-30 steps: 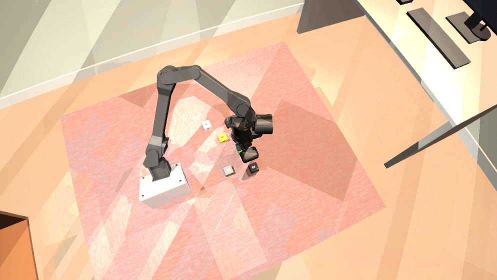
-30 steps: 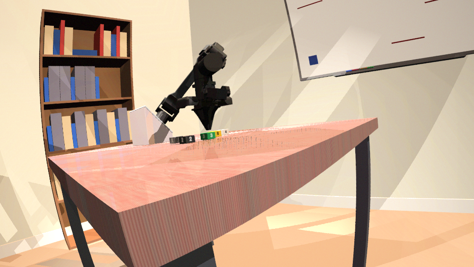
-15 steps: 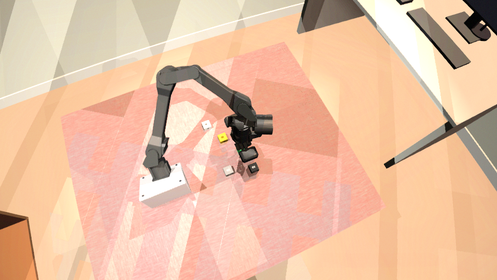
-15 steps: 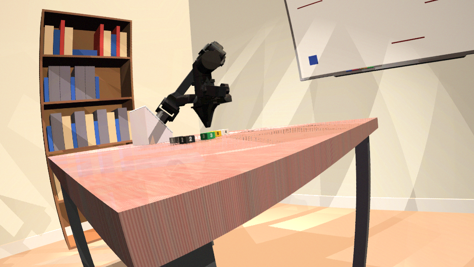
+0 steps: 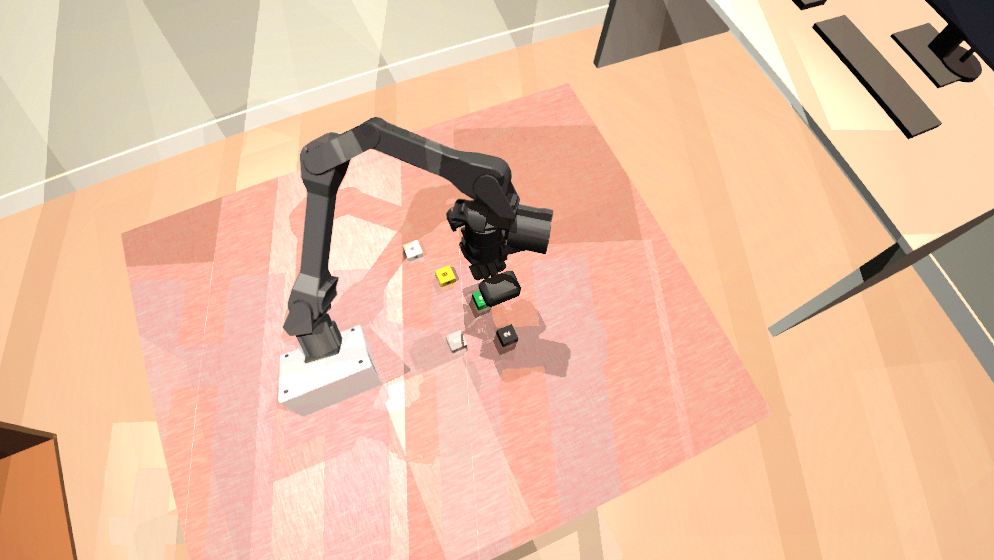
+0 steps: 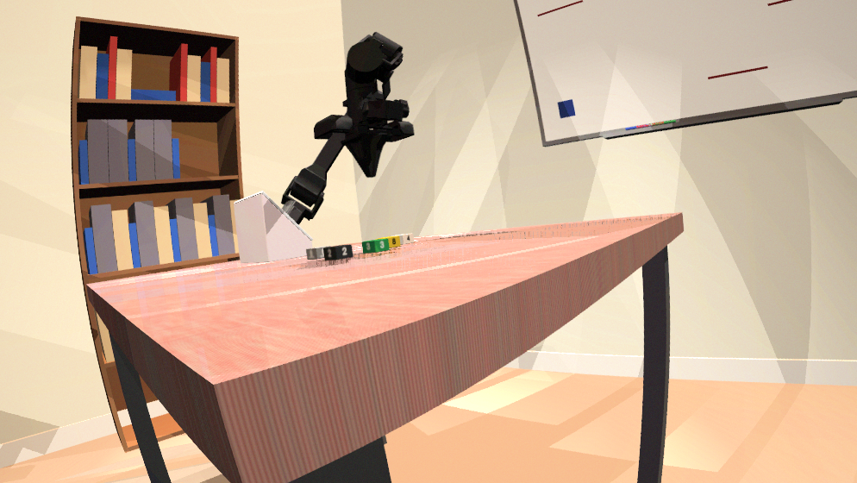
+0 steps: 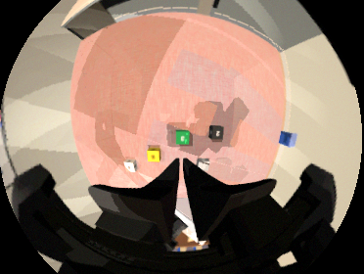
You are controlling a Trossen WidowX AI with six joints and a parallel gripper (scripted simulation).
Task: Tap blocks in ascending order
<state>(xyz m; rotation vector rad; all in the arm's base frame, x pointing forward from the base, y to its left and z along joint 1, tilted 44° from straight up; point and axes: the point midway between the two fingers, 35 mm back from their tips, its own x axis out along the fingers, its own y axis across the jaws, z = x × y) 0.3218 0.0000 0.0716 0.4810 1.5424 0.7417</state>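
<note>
The white block lies 11 cm behind my gripper tip, 13 cm to the left of it and 12 cm below it. Also, from my gripper tip: green block 1 cm to the right, 12 cm below; then black block 3 cm ahead, 10 cm to the right, 12 cm below; then yellow block 6 cm behind, 6 cm to the left, 12 cm below.
</note>
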